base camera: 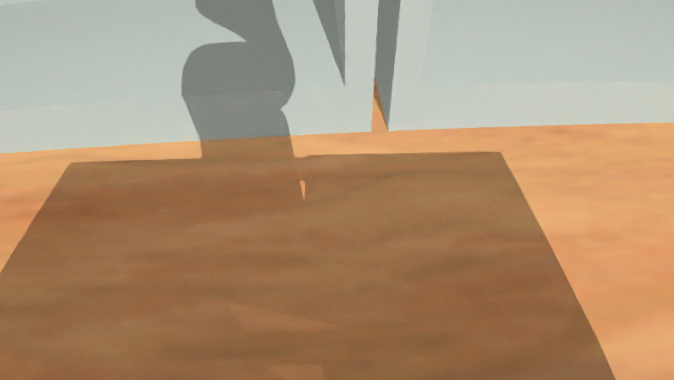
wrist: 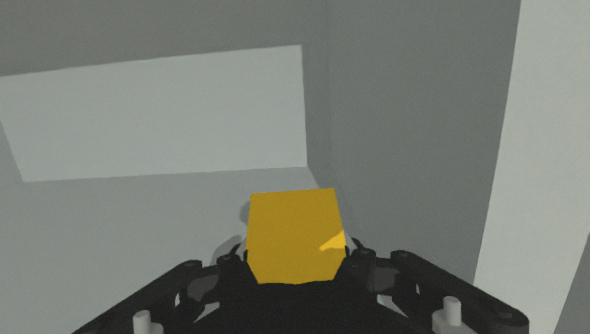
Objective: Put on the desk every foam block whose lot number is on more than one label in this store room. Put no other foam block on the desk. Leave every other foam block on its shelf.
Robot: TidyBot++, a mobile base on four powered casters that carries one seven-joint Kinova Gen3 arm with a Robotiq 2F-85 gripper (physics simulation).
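Places are measured from the arm's base along level axes (x left, y back, z up), in centimetres.
Where they show: gripper, between the fingertips: (wrist: 296,247).
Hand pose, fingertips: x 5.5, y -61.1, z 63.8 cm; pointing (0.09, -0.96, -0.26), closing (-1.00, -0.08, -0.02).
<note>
After its pixels a point has its place.
A yellow foam block (wrist: 295,230) @[x 5.3, y -59.4, z 66.3 cm] is held between the fingertips of my gripper (wrist: 296,247) @[x 5.5, y -61.1, z 63.8 cm], low in the middle of the wrist view. The gripper is shut on it. A small bright patch of light lies on the block's right side. No lot number or label can be read on the faces that show. The block is in front of grey surfaces of what looks like a shelf unit; whether it touches them I cannot tell. The gripper and the block do not show in the base camera view. The desk cannot be made out in either view.
In the base camera view, pale grey unit bases (base camera: 525,102) @[x -27.7, y -55.0, z -35.3 cm] (base camera: 100,122) @[x 32.7, y -52.8, z -35.3 cm] stand across the wooden floor (base camera: 600,200) @[x -33.5, y -39.8, z -39.6 cm], with a narrow gap between them. A large shadow lies on the floor. In the wrist view, a pale upright panel (wrist: 530,150) @[x -2.7, y -54.1, z 72.1 cm] stands at the right.
</note>
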